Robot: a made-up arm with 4 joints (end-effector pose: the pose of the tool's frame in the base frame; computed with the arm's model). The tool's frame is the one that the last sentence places. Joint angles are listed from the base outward.
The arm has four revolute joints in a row. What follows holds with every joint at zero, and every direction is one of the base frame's. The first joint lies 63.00 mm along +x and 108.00 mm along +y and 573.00 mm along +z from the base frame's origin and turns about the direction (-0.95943, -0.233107, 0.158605). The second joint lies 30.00 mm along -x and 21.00 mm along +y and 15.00 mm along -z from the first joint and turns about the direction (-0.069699, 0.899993, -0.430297). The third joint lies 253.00 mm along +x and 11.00 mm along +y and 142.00 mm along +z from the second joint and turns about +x. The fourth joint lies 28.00 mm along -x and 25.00 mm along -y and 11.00 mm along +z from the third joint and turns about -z. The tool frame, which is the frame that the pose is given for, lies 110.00 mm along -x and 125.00 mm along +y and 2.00 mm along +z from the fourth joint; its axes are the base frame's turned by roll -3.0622, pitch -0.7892 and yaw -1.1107 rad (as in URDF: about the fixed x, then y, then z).
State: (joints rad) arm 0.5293 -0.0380 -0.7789 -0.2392
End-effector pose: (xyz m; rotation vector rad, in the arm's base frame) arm 0.0992 0.2375 0.6110 1.3409 -0.1791 1.3945
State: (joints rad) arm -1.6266 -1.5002 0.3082 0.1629
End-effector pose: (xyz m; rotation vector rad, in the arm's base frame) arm -0.1155 -0.0337 0.7448 -0.4753 1.8010 -0.4968
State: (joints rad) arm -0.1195 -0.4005 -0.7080 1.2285
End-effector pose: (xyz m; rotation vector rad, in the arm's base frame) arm 0.2778 0.2607 0.7474 0.6170 -2.1743 1.2790
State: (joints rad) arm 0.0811 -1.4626 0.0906 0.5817
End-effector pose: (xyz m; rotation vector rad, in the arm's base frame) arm -0.1671 0.2685 0.7321 -1.4157 1.1914 -1.6326
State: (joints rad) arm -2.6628 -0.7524 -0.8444 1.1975
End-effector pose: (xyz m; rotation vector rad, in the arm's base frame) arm 0.2246 -0.1092 0.4176 0.4729 -2.1317 -1.7967
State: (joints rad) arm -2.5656 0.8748 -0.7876 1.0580
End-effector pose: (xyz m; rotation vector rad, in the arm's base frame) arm 0.2953 0.2743 0.6397 2.3986 -0.7973 -1.5999
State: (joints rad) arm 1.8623 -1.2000 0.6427 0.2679
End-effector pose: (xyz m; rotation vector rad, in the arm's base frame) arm -0.1952 0.1759 0.4225 1.9695 0.8727 1.7363
